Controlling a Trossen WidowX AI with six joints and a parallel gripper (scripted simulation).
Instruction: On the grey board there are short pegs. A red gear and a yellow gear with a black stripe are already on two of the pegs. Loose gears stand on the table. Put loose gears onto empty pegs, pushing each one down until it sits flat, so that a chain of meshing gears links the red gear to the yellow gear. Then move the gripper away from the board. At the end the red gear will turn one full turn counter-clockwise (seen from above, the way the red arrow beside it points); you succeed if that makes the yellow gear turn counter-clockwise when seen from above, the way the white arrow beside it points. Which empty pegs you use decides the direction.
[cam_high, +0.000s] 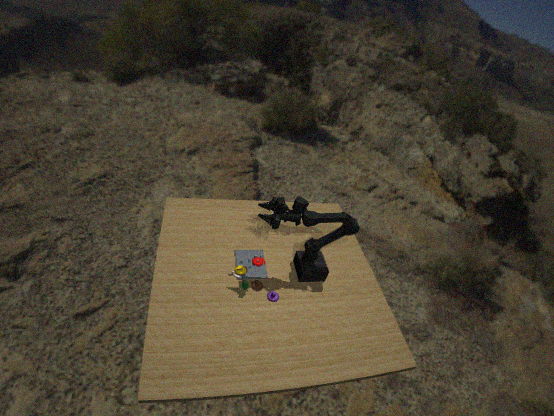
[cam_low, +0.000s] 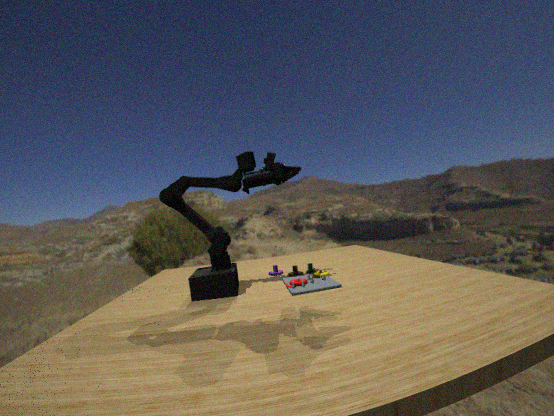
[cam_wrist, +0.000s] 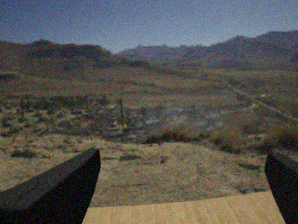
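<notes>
My gripper tip is now 50 mm past the brown gear, 140 mm to the right of it and 400 mm above it. From my gripper tip the other things lie so: red gear: 50 mm behind, 20 mm to the right, 400 mm below; then yellow gear: 40 mm ahead, 50 mm to the left, 400 mm below; then white arrow: 70 mm ahead, 80 mm to the left, 410 mm below.
</notes>
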